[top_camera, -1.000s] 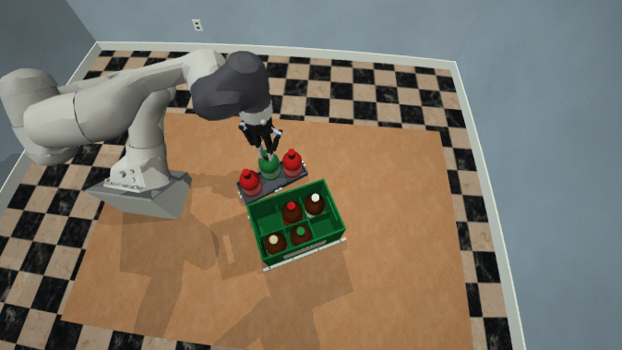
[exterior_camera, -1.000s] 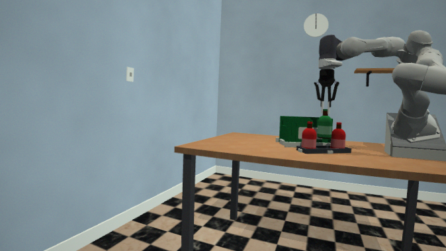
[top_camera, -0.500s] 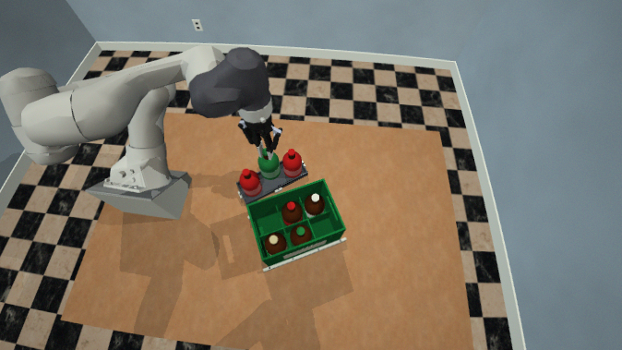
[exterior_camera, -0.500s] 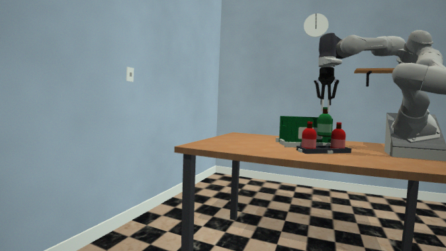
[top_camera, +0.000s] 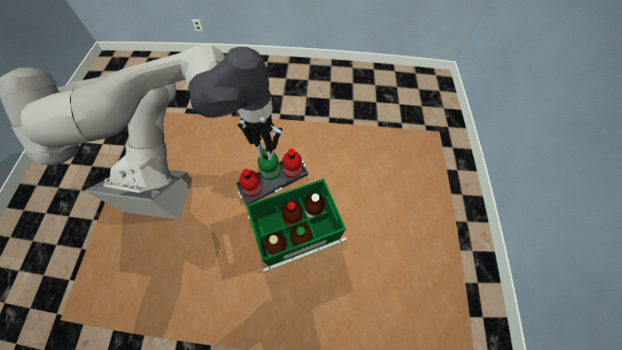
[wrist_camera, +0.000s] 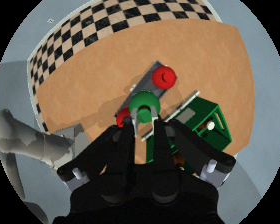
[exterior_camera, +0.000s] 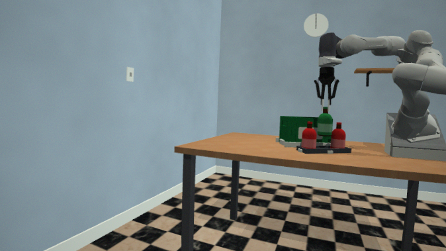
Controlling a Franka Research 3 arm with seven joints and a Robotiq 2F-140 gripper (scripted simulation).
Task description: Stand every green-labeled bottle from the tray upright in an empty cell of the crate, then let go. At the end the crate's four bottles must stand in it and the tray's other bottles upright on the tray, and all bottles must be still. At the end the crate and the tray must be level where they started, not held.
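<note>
Right now my hand is 90 mm above the green-labeled bottle. From my hand the other things lie so: green crate 200 mm to the right, 170 mm below, 100 mm ahead; then dark tray 240 mm below.
</note>
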